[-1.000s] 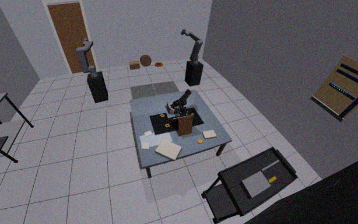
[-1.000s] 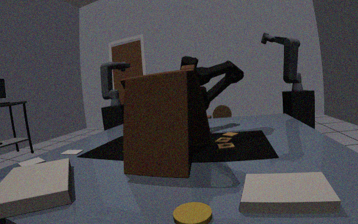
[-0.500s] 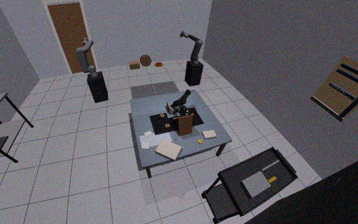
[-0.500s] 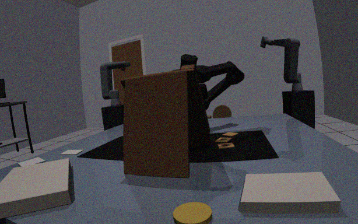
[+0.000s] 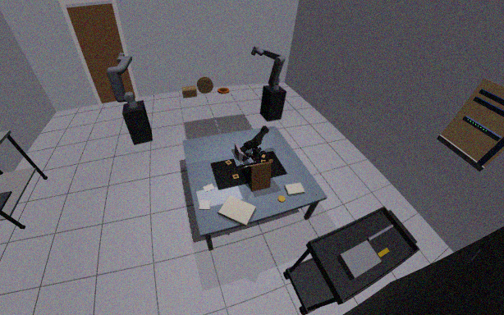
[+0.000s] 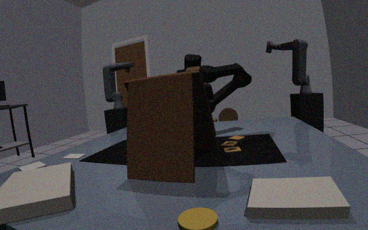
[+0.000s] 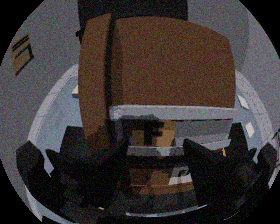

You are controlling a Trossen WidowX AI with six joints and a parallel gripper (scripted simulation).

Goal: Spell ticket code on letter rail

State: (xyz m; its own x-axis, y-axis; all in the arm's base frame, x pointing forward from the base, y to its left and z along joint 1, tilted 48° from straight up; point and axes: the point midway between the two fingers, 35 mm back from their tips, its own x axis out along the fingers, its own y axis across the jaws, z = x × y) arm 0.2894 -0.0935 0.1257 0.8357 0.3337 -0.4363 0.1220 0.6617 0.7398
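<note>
Right now the tan letter tile is 2 cm below my gripper tip and 2 cm ahead of it. From my gripper tip the other things lie so: black mat: 17 cm below, 13 cm behind, 4 cm to the right; then white printed slip: 10 cm below, 7 cm to the right, 4 cm behind; then pale block: 35 cm ahead, 27 cm to the left, 16 cm below.
</note>
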